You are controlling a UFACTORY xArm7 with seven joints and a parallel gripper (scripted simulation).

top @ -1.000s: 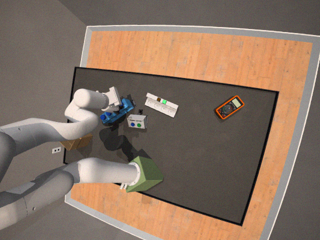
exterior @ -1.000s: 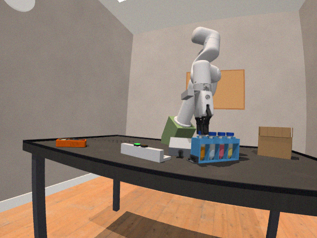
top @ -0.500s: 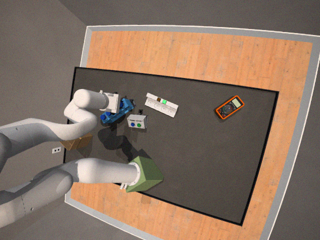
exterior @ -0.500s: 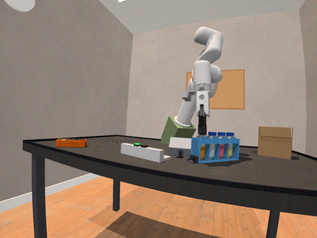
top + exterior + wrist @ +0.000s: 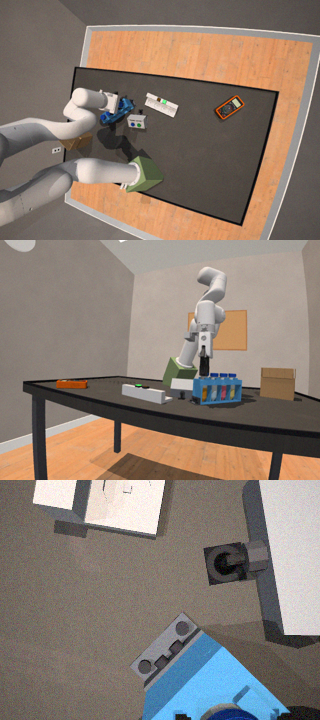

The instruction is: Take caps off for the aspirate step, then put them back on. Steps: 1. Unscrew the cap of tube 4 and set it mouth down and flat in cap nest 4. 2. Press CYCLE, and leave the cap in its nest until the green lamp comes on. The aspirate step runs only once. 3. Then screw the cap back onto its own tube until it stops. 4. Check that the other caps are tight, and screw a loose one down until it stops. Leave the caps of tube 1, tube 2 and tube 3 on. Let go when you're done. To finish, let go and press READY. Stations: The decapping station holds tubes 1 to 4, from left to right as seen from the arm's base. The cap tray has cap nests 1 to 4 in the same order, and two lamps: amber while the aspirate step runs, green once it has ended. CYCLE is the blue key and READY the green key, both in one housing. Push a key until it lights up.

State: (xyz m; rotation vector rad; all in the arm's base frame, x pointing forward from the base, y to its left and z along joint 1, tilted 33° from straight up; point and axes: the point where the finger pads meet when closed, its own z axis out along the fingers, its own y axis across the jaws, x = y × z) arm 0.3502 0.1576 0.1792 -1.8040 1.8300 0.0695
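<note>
The tube neck is 10 mm below my hand. From my hand the other things lie so: blue cycle key 110 mm behind, 90 mm to the right, 60 mm below; then blue cap 10 mm below; then key housing 110 mm to the right, 80 mm below, 80 mm behind.
</note>
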